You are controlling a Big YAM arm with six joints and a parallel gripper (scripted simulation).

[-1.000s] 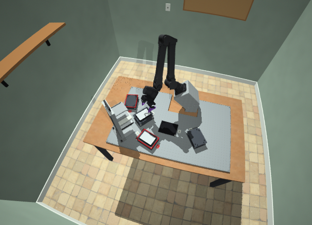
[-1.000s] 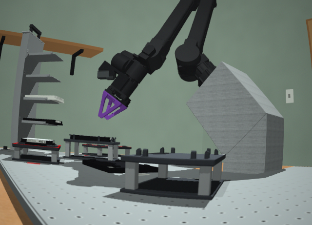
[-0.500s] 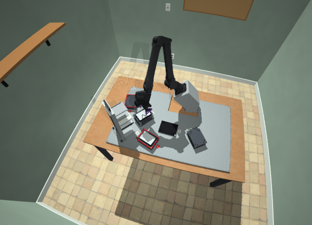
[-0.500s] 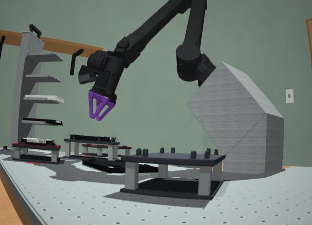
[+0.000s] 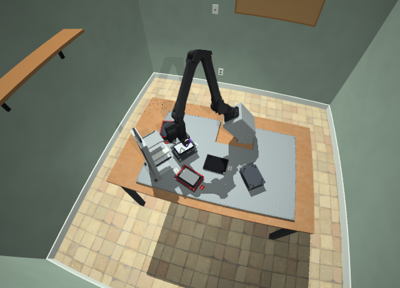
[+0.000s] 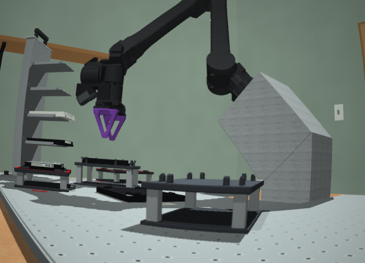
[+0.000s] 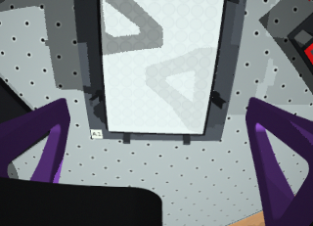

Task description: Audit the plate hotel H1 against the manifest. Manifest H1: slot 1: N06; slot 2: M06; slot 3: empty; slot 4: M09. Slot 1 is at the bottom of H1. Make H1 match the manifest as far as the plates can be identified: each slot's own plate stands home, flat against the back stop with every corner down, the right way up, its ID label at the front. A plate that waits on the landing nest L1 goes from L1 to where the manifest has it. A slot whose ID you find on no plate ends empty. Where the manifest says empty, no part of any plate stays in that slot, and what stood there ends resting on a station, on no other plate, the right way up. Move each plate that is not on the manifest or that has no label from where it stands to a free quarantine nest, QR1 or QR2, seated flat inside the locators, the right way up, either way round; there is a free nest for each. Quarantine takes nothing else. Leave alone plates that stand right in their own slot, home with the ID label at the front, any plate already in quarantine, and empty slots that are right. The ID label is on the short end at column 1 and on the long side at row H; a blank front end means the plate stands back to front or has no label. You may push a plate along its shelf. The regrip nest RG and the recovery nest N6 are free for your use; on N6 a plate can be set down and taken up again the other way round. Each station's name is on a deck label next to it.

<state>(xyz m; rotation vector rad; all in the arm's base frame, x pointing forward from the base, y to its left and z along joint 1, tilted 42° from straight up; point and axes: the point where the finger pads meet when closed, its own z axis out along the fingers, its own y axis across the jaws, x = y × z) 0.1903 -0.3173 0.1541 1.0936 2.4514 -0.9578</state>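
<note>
Now: the regrip nest 80 mm below my hand. Also, from my hand: H1 deck label: 160 mm ahead, 140 mm below, 40 mm to the right; white well plate: 140 mm to the right, 120 mm ahead, 50 mm above; RG deck label: 140 mm below, 80 mm to the left, 70 mm behind.
</note>
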